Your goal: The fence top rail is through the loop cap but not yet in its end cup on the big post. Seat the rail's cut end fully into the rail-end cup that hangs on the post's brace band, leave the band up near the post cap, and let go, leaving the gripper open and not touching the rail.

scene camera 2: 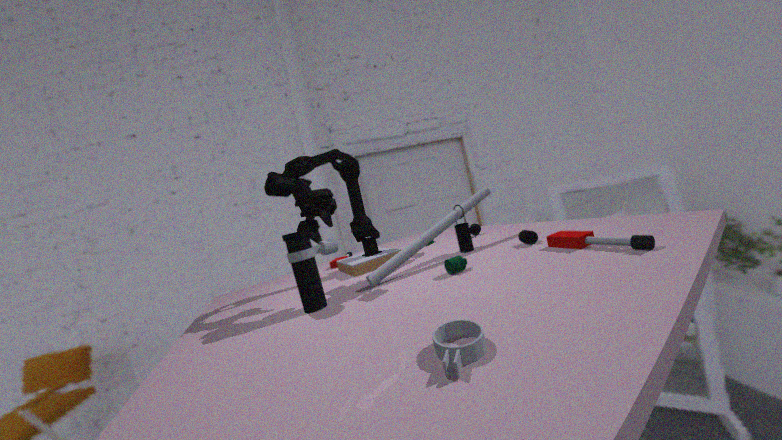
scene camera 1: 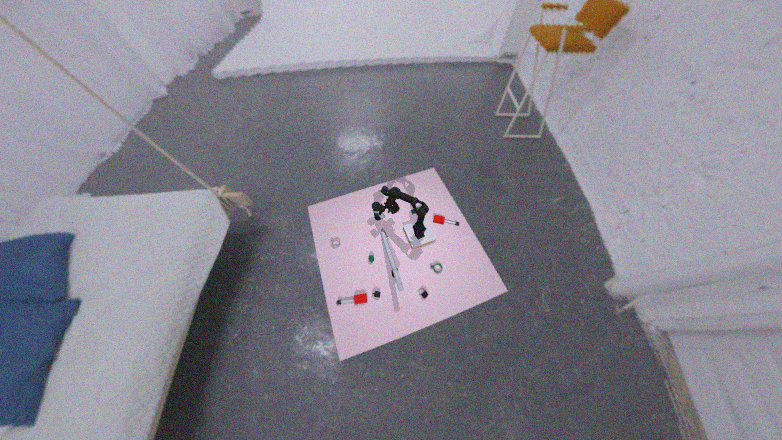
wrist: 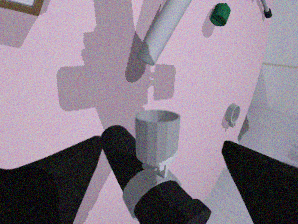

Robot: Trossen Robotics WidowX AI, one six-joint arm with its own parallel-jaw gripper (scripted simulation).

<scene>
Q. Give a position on a grey rail-end cup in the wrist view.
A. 157, 132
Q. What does my gripper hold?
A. Nothing.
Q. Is my gripper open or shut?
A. Open.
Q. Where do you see a red-headed tool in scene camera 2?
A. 578, 240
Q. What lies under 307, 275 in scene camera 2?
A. A big black post.
</scene>
